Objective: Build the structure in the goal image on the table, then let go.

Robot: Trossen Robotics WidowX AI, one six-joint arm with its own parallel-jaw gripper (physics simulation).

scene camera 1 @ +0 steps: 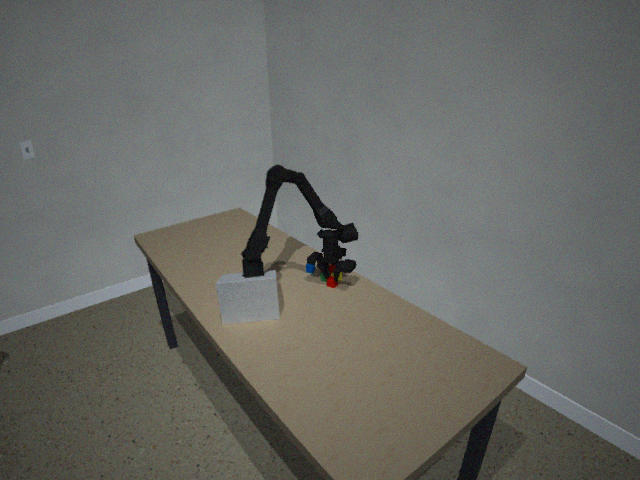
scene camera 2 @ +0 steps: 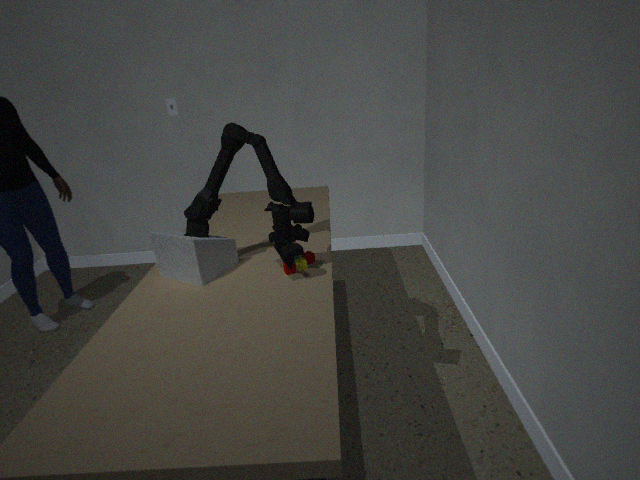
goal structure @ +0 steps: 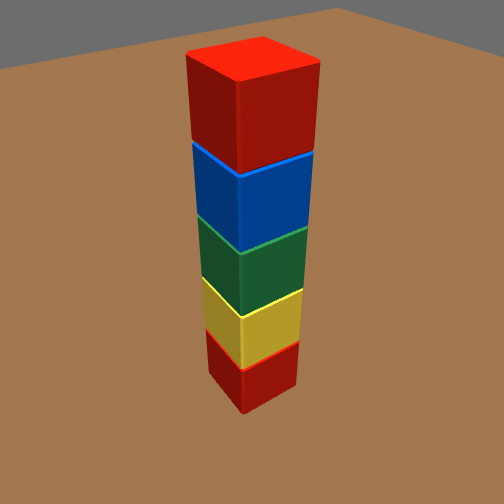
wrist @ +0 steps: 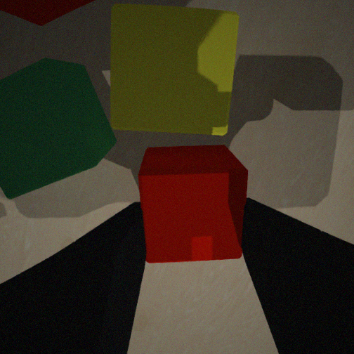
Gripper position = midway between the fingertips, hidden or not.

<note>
I see my gripper (scene camera 2: 288,266), a yellow cube (wrist: 172,73), a green cube (wrist: 61,129) and a red cube (wrist: 192,196).
My gripper is seen too in scene camera 1 (scene camera 1: 332,280) and in the wrist view (wrist: 191,211).
</note>
